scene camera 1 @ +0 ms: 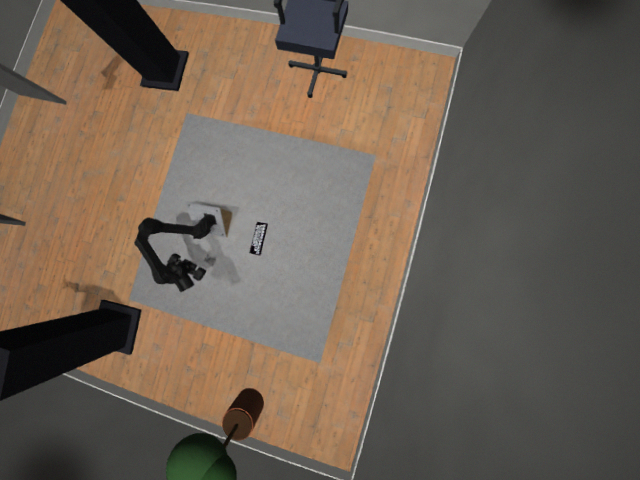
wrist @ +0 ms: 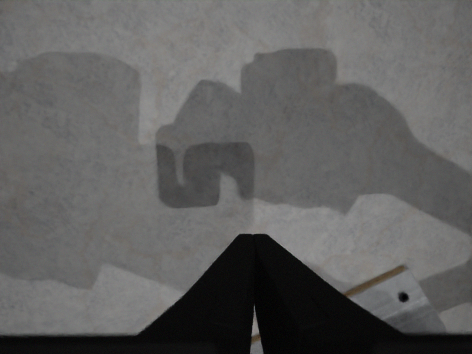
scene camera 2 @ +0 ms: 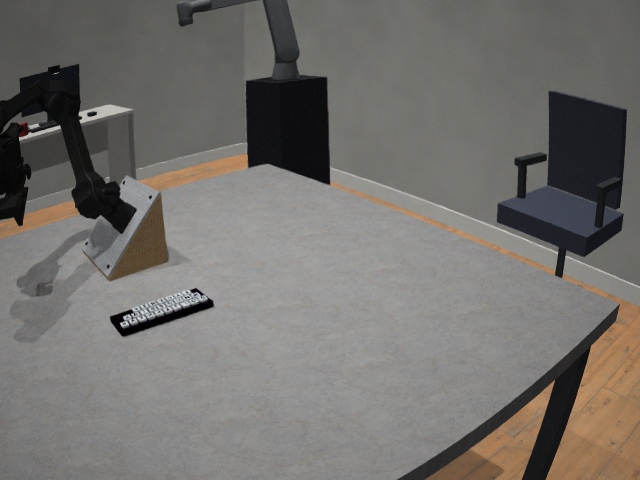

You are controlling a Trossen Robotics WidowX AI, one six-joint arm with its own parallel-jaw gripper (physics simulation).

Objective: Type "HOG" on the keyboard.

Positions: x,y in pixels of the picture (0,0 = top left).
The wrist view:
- my gripper: 252,247
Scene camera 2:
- black keyboard: 171,308
